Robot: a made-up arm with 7 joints.
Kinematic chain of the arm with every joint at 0, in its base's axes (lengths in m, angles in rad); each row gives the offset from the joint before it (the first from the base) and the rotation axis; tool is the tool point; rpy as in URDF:
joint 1: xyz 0.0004 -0.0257 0.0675 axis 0 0.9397 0.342
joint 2: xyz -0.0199 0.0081 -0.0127 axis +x
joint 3: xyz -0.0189 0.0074 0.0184 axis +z
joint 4: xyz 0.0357 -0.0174 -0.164 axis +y
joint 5: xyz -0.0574 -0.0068 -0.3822 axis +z
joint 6: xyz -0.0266 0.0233 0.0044 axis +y
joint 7: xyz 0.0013 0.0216 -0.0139 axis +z
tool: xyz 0.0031 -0.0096 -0.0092 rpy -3.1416 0 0
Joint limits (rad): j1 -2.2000..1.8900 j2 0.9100..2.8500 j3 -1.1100..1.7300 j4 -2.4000..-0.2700 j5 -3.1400..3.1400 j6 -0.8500..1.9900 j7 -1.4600..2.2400
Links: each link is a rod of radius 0.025 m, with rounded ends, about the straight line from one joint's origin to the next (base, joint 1, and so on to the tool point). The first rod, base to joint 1, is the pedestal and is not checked.
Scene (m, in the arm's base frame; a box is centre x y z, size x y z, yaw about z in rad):
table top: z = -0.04
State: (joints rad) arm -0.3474 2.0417 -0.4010 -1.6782 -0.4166 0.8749 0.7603
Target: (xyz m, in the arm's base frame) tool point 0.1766 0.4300 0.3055
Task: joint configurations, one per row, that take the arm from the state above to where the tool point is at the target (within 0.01 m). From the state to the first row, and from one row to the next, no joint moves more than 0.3 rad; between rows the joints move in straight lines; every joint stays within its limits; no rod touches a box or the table.
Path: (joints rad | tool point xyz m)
1: -0.3696 2.0500 -0.4119 -1.4433 -0.3562 0.8685 0.7671 | 0.3773 0.2424 0.1886
2: -0.3919 2.0583 -0.4229 -1.2083 -0.2957 0.8620 0.7738 | 0.3296 0.3190 0.2348
3: -0.4141 2.0666 -0.4338 -0.9734 -0.2353 0.8556 0.7806 | 0.2614 0.3827 0.2747
4: -0.4364 2.0749 -0.4448 -0.7384 -0.1748 0.8492 0.7874 | 0.1766 0.4300 0.3055

